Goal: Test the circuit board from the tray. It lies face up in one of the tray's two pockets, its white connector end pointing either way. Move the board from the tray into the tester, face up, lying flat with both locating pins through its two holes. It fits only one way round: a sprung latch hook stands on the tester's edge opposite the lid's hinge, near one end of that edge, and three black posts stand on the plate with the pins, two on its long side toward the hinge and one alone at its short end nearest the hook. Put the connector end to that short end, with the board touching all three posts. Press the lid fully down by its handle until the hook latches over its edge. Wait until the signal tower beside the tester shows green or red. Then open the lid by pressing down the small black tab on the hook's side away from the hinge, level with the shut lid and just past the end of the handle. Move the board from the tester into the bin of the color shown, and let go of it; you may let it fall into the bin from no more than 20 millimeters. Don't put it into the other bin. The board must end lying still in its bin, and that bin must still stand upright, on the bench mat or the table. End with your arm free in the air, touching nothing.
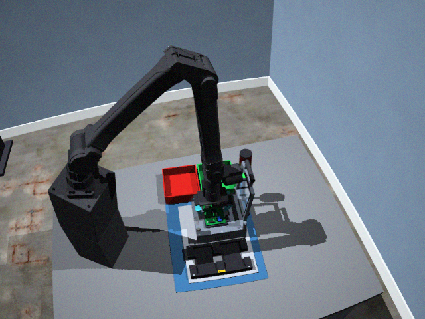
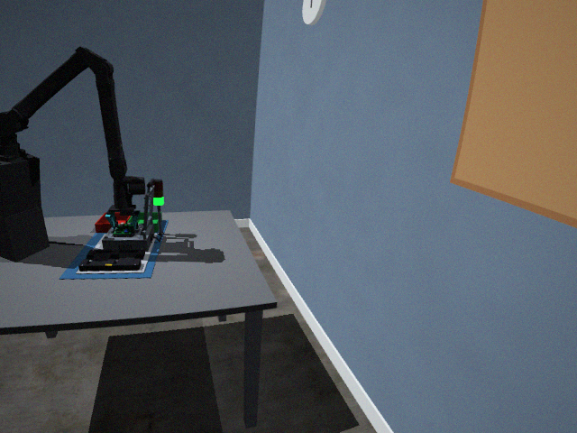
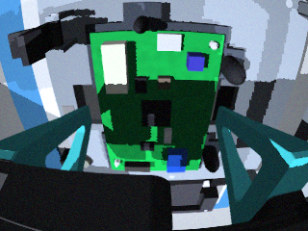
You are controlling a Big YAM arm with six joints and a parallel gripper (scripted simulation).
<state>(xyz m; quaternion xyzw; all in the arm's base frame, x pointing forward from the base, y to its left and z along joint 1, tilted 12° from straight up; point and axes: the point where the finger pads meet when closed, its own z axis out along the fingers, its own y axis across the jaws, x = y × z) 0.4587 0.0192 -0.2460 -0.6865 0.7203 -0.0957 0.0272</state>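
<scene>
My gripper is now right at the green circuit board. From my hand the other things lie so: black latch hook 60 mm to the left, 60 mm behind, 10 mm above; clear lid 110 mm ahead, 110 mm above, 10 mm to the right; green bin 200 mm to the left, 60 mm below, 60 mm ahead.
</scene>
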